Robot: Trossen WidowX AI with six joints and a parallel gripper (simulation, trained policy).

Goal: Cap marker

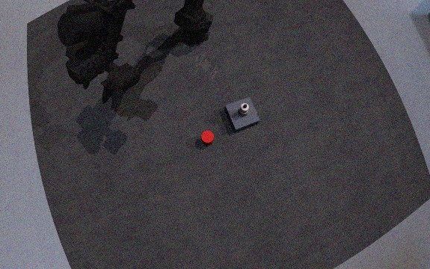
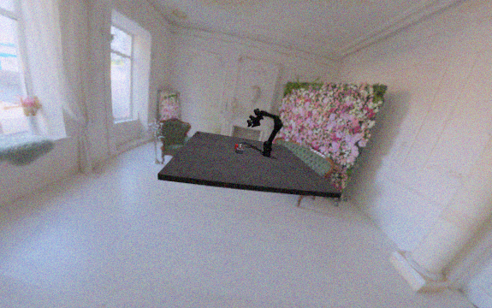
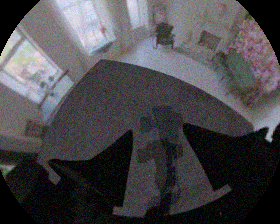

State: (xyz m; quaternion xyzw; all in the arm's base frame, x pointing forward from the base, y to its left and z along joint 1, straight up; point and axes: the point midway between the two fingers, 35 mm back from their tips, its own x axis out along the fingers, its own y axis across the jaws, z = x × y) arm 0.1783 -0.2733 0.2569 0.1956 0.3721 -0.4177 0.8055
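Right now the red marker cap is 21 cm to the left of my gripper tip, 21 cm below it and 14 cm ahead of it.
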